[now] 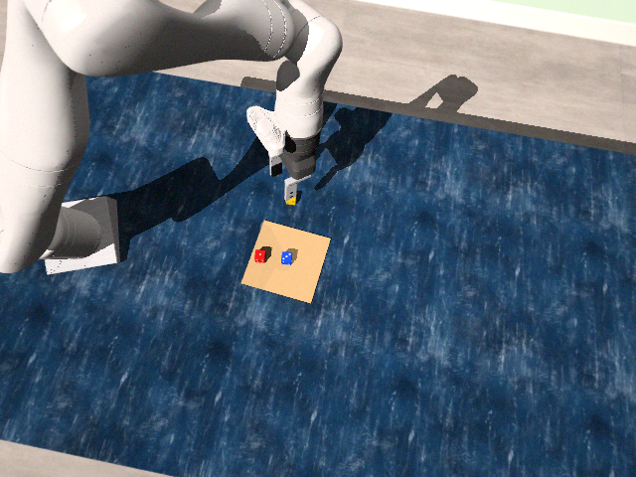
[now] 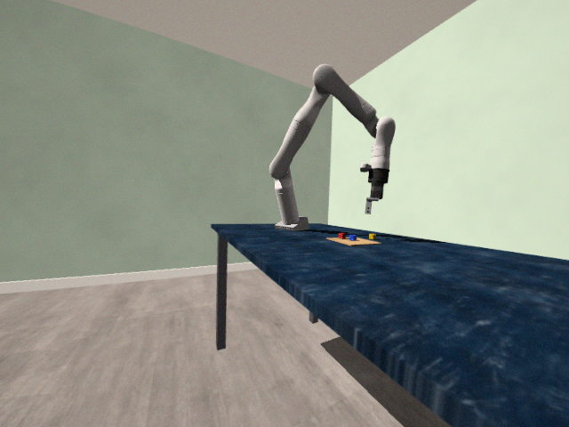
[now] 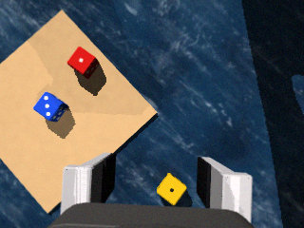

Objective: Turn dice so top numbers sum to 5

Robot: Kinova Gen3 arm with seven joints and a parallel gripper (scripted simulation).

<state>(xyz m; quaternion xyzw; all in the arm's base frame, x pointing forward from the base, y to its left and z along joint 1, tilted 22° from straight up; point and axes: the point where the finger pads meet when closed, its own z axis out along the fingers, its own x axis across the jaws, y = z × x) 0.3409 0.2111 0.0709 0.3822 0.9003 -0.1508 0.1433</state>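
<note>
My hand is 11 cm above the yellow die, 3 cm to the right of it and 1 cm short of it. Round my hand: red die (12 cm to the right, 11 cm below, 2 cm behind); then blue die (11 cm to the right, 11 cm below, 3 cm ahead); then tan mat (12 cm below, 11 cm to the right, 3 cm ahead).
</note>
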